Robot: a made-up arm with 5 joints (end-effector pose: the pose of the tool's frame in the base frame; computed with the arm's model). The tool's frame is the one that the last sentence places. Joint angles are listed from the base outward.
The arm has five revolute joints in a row. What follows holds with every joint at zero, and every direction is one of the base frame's.
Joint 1 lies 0.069 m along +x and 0.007 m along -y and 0.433 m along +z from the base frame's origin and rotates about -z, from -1.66 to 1.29 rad.
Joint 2 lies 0.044 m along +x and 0.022 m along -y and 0.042 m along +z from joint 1 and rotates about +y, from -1.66 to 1.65 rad.
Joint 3 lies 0.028 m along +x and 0.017 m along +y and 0.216 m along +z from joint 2 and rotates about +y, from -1.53 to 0.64 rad.
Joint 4 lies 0.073 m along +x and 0.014 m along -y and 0.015 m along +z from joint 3 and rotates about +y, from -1.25 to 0.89 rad.
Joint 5 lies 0.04 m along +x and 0.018 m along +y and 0.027 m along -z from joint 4 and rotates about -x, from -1.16 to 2.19 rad.
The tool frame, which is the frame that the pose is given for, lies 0.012 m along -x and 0.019 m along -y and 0.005 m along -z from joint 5; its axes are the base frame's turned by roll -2.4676, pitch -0.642 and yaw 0.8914 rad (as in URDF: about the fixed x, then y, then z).
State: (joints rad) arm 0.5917 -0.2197 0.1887 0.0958 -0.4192
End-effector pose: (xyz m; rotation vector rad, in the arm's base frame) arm 0.1613 -0.0887 0.6681 -1.8522 -0.5112 -0.8930
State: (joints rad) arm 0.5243 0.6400 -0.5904 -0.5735 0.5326
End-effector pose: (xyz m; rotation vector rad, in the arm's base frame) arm 0.3224 -0.1765 0.6381 -2.9044 -0.9505 -0.7191
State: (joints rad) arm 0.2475 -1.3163 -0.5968 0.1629 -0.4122
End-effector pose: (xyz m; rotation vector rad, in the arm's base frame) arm -0.0931 0.0170 0.6548 1.0129 2.0448 1.9724
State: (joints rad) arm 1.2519 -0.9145 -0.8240 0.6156 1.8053
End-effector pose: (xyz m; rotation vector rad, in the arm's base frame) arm 0.0305 0.1048 0.7205 1.8406 -0.8637 -0.3720
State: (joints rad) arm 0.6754 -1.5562 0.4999 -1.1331 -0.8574
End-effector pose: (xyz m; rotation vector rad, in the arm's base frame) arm -0.0374 0.0659 0.6258 0.6032 2.0976 1.5738
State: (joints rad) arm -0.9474 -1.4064 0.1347 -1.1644 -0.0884
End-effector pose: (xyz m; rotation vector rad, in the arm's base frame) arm -0.0067 -0.1457 0.6559 0.4934 -1.6957 -2.3922
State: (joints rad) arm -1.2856 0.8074 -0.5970 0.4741 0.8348
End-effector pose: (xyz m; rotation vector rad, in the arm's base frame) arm 0.1717 0.2811 0.5732 1.1307 2.5471 -1.3052
